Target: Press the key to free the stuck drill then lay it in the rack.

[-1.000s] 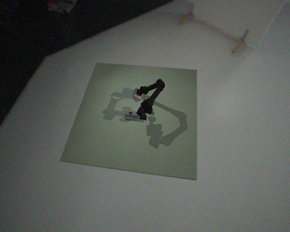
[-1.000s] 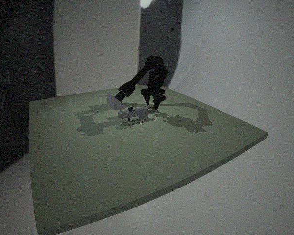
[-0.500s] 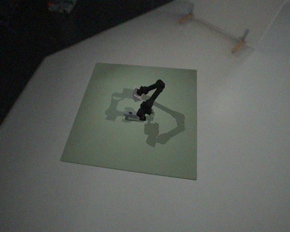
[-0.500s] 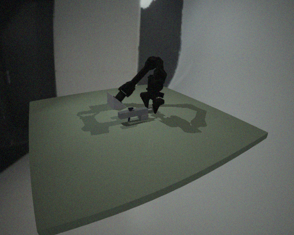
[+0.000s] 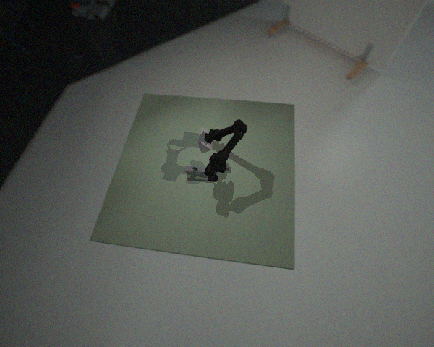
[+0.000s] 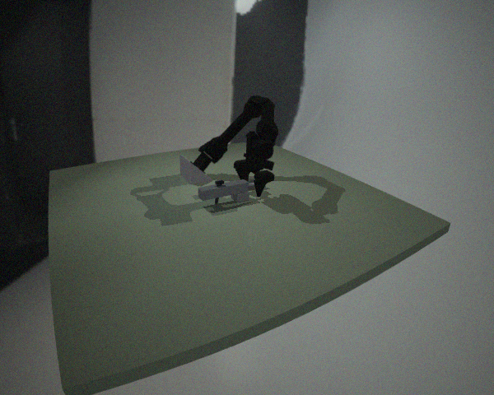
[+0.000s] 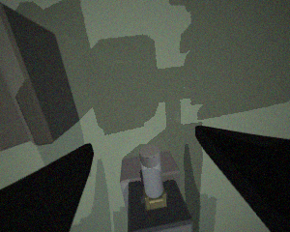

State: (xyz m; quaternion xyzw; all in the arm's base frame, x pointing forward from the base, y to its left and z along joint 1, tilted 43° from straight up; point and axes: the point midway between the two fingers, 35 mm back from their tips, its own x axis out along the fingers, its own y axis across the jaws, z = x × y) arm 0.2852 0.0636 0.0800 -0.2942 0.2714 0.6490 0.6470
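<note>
Right now my gripper tip is 5 cm to the left of the drill and 3 cm below it. The rest, counted from my gripper tip: rack 8 cm behind, 5 cm to the left; then grey block 11 cm to the right, 2 cm above; then dark key 14 cm to the right, 3 cm above.
</note>
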